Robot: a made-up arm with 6 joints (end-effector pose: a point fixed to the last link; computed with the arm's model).
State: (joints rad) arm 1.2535 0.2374 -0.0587 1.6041 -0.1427 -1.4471
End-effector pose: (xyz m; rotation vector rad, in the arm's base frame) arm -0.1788 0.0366 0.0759 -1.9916 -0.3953 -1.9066
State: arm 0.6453 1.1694 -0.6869 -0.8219 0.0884 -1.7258
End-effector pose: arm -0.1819 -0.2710 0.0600 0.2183 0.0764 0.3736
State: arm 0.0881 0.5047 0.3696 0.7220 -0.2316 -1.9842
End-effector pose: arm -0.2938 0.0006 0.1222 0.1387 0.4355 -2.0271
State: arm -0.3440 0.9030 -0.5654 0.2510 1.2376 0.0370
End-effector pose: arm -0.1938 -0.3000 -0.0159 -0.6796 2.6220 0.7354
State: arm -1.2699 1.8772 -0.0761 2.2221 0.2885 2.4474
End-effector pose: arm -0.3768 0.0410 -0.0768 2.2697 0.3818 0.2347
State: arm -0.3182 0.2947 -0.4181 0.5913 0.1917 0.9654
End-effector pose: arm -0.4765 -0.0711 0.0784 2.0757 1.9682 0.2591
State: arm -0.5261 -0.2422 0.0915 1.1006 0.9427 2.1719
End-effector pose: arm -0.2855 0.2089 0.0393 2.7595 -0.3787 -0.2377
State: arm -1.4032 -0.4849 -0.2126 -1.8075 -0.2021 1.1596
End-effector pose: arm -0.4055 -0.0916 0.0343 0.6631 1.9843 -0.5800
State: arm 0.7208 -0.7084 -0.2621 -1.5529 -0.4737 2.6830
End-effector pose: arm -0.0941 0.0912 0.2942 -0.4974 2.1171 -1.7939
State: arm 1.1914 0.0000 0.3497 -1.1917 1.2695 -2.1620
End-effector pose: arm -0.3058 -0.0632 0.1963 1.5688 0.9454 -1.4078
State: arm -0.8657 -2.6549 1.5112 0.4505 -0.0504 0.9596
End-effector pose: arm -0.0828 0.2559 0.0242 0.2585 -1.0315 2.6586
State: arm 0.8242 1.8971 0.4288 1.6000 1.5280 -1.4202
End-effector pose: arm -0.2238 -0.0950 -0.0502 0.4554 -0.6664 -1.4328
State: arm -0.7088 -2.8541 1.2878 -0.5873 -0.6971 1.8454
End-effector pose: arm -0.2910 0.2291 0.0288 -2.5777 0.2085 -1.6699
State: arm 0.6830 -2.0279 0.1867 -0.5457 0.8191 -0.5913
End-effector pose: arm -0.2713 0.0653 -0.0136 1.9283 1.8433 1.5018
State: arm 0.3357 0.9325 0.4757 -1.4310 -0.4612 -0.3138
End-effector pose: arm -0.0239 -0.1385 -0.0023 1.0833 -0.8637 0.6051
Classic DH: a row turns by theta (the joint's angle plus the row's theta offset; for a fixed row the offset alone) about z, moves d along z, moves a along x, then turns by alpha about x. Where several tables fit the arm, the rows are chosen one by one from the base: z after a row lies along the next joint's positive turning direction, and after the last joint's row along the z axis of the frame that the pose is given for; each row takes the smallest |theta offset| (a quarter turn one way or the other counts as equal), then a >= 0, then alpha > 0; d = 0 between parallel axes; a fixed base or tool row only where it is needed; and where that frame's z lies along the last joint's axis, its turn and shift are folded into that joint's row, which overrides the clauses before.
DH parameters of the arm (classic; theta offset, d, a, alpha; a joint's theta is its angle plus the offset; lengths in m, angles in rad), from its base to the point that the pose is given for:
base (fixed): 0.0312 0.0069 -0.1457 -1.5301
joint 1: -0.019 -0.056 -0.0318 1.5103
joint 2: 1.5407 -0.0035 -0.0209 1.5904
joint 3: 0.0192 -0.0664 0.0033 1.5708
joint 4: -1.5708 -0.0274 0.0047 1.5708
joint 5: -1.5708 -0.0134 0.1056 -1.5708
joint 6: 0.3053 0.1664 -0.0855 -1.182
tool (fixed): -0.1857 -0.1285 0 0

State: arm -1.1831 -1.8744 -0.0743 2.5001 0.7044 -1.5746
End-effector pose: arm -0.0950 -0.0763 -0.0845 0.9974 -1.0731 0.6950
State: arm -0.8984 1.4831 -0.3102 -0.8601 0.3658 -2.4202
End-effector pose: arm -0.2035 -0.3230 -0.0180 0.0173 -0.3165 0.5799
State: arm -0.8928 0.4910 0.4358 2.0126 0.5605 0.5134
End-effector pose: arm -0.3885 0.0224 -0.0434 2.2866 0.6877 2.0404
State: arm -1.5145 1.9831 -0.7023 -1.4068 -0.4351 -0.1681
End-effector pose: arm -0.2940 -0.0093 0.0012 0.7820 1.0825 -2.0996
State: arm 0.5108 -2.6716 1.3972 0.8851 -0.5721 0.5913
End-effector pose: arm -0.1466 0.2342 -0.0349 1.0790 -0.4723 2.4832
